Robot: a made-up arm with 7 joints.
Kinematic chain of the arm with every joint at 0, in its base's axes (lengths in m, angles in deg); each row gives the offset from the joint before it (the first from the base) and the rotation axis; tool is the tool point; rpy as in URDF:
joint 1: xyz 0 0 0.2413 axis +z
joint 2: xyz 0 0 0 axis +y
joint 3: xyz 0 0 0.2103 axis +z
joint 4: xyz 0.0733 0 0 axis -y
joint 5: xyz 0.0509 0 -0.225 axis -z
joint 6: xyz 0 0 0 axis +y
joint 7: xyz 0.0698 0 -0.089 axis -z
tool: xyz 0 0 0 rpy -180 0 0
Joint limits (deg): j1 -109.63..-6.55 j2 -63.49..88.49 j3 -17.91..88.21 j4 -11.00..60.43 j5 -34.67..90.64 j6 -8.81..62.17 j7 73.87..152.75
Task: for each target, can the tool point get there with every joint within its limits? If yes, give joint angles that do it. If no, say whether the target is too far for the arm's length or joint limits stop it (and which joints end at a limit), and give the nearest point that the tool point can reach.
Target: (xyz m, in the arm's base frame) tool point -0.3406 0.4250 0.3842
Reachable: no: joint limits stop it (at a limit: joint 1, joint 2, joint 3, joint 4, joint 6) | nearest point -0.1123 0.4171 0.3160 | short by 0.238 m
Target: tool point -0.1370 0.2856 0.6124
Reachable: no: joint limits stop it (at a limit: joint 1, joint 2, joint 4, joint 6) | nearest point -0.0011 0.2924 0.5693 | short by 0.143 m
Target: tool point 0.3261 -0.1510 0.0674
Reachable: yes | joints -28.43 37.88 6.88 54.82 41.66 19.20 102.80
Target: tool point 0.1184 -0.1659 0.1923
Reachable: yes | joints -86.58 -23.04 49.05 2.91 46.59 13.25 80.45
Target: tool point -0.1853 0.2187 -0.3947
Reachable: no: too far | nearest point -0.1282 0.0034 -0.1030 | short by 0.367 m
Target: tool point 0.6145 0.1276 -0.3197
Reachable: no: too far | nearest point 0.3208 0.0666 -0.0515 | short by 0.402 m
